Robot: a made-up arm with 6 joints. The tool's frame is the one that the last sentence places.
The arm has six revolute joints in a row. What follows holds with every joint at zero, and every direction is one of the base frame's.
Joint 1 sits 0.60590 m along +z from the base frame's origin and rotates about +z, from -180.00 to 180.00 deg.
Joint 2 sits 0.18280 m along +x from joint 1 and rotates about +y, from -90.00 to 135.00 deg.
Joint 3 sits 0.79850 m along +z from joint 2 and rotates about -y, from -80.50 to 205.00 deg.
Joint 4 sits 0.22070 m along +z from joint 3 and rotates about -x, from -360.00 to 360.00 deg.
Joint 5 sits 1.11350 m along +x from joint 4 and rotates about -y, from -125.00 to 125.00 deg.
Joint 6 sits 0.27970 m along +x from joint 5 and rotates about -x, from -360.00 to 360.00 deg.
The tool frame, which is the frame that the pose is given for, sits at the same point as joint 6; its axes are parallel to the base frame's.
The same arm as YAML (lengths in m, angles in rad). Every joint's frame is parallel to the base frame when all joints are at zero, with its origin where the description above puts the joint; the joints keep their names.
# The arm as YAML. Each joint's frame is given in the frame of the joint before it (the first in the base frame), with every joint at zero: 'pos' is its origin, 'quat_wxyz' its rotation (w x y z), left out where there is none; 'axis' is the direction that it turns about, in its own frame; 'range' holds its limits. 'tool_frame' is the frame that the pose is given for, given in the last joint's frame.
length_unit: m
angle_unit: rad
joints:
  - joint: joint 1
    pos: [0.0, 0.0, 0.6059]
    axis: [0.0, 0.0, 1.0]
    range: [-3.1416, 3.1416]
  - joint: joint 2
    pos: [0.1828, 0.0, 0.0]
    axis: [0.0, 1.0, 0.0]
    range: [-1.5708, 2.3562]
  - joint: joint 3
    pos: [0.0, 0.0, 0.7985]
    axis: [0.0, -1.0, 0.0]
    range: [-1.405, 3.5779]
  - joint: joint 4
    pos: [0.0, 0.0, 0.2207]
    axis: [-1.0, 0.0, 0.0]
    range: [-6.2832, 6.2832]
  - joint: joint 5
    pos: [1.1135, 0.0, 0.0]
    axis: [0.0, -1.0, 0.0]
    range: [-2.1817, 2.1817]
  - joint: joint 6
    pos: [0.2797, 0.0, 0.0]
    axis: [-1.0, 0.0, 0.0]
    range: [-6.2832, 6.2832]
tool_frame:
  pos: [0.0, 0.0, 0.0]

